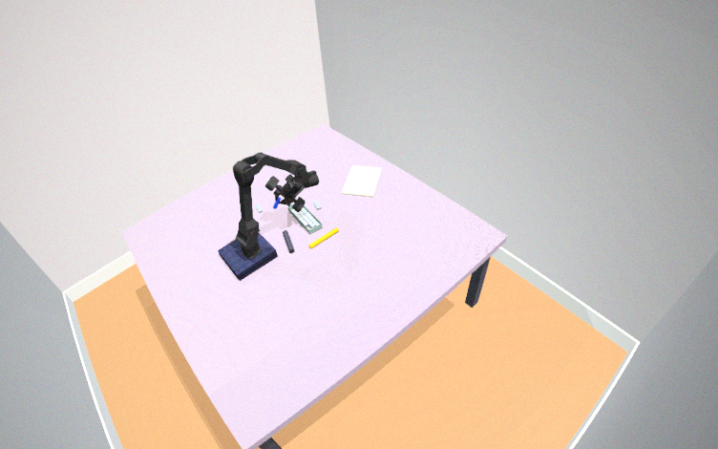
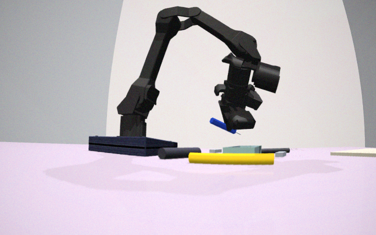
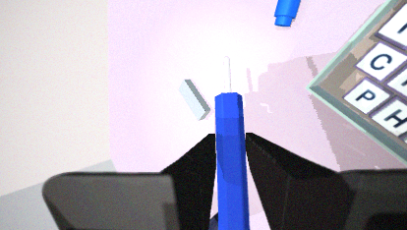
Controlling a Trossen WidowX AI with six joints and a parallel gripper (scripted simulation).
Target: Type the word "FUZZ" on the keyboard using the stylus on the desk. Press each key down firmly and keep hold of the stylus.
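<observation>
Right now the thin grey tip is 30 mm to the left of my gripper tip, 30 mm ahead of it and 10 mm below it. From my gripper tip the other things lie so: blue pen 110 mm ahead, 70 mm below, 40 mm to the left; dark cylinder 170 mm to the right, 100 mm behind, 70 mm below; blue stylus 10 mm to the left, 10 mm ahead.
</observation>
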